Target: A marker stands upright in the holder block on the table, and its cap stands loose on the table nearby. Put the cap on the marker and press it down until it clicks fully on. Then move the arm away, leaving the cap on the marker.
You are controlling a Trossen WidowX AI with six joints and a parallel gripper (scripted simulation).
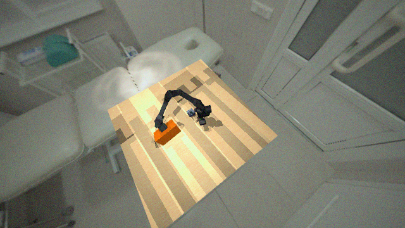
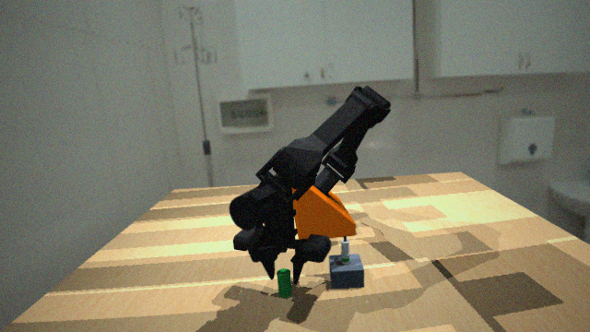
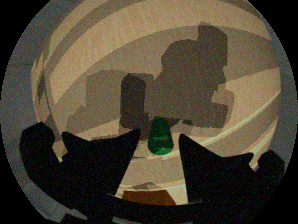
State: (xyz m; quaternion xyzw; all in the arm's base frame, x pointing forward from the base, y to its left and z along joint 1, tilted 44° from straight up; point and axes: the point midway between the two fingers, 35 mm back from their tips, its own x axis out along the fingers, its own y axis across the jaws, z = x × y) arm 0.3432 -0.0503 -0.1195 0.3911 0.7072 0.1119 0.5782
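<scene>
Now: the green cap 1 cm below my gripper tip. The rest, counted from my gripper tip: grey-blue holder block (4 cm behind, 13 cm to the left, 1 cm below).
</scene>
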